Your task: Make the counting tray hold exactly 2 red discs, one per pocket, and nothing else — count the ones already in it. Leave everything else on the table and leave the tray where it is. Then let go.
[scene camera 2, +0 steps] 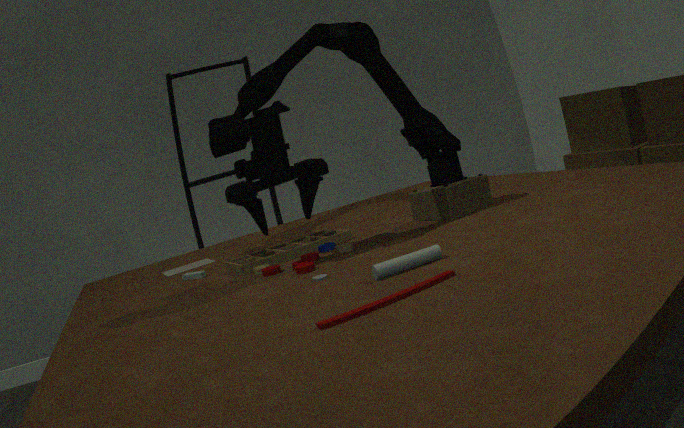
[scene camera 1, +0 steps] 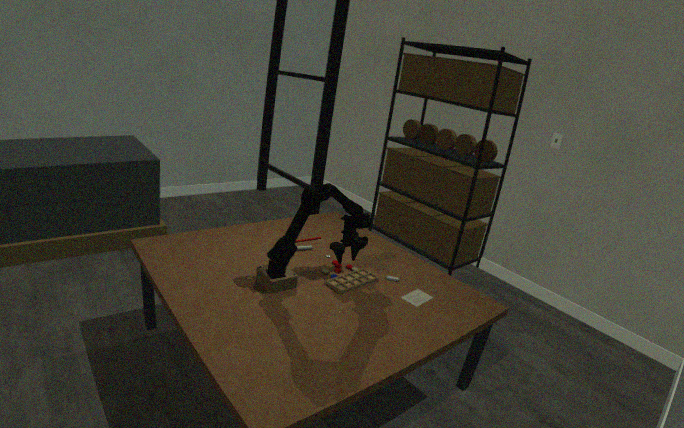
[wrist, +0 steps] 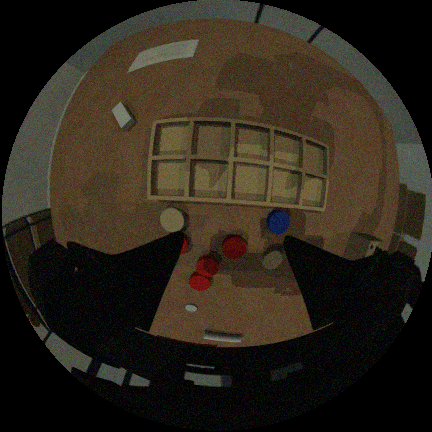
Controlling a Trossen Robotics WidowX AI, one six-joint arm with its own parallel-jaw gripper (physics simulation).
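The wooden counting tray (scene camera 1: 351,280) (wrist: 230,161) has two rows of pockets, and no disc shows in any pocket in the wrist view. Several red discs lie on the table beside its long side: one red disc (wrist: 234,247) (scene camera 1: 349,266) (scene camera 2: 271,270), another red disc (wrist: 207,265), a further red disc (wrist: 199,282), and one partly hidden behind a finger in the wrist view. A blue disc (wrist: 278,222) (scene camera 2: 326,247) and two pale discs, one pale disc (wrist: 172,220) and a greyer disc (wrist: 272,260), lie near them. My gripper (scene camera 1: 346,260) (scene camera 2: 287,227) (wrist: 234,238) is open and empty, above the discs and tray edge.
A white cylinder (scene camera 2: 407,261) (wrist: 222,336) and a red rod (scene camera 2: 385,300) (scene camera 1: 308,239) lie beyond the discs. A small white piece (wrist: 191,308) (scene camera 2: 319,277) is nearer. A white block (wrist: 123,115) (scene camera 1: 392,278) and a paper sheet (wrist: 165,54) (scene camera 1: 417,297) lie past the tray's end.
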